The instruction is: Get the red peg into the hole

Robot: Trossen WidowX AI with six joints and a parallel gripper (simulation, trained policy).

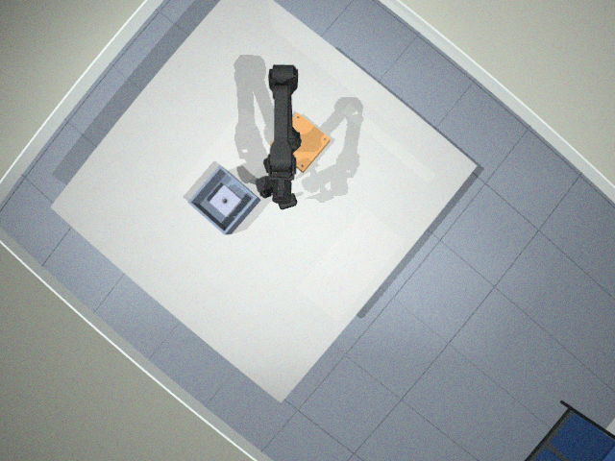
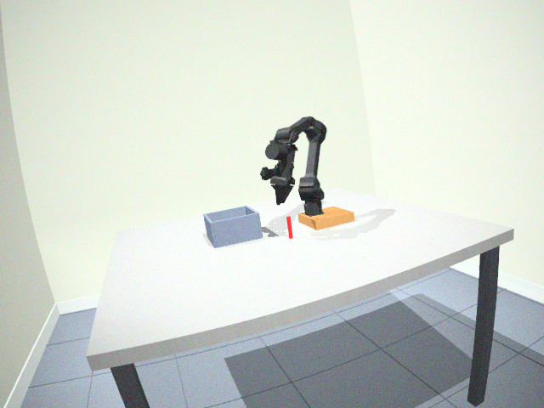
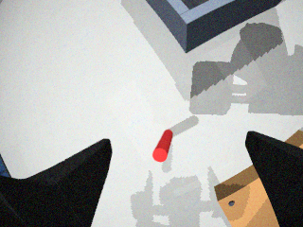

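Now: gripper tip 9 cm above the red peg, 3 cm to the right of it and 2 cm past it. From my gripper tip the other things lie so: pale plate: 17 cm ahead, 13 cm to the right, 8 cm below; blue-grey box: 17 cm ahead, 13 cm to the right, 10 cm below.
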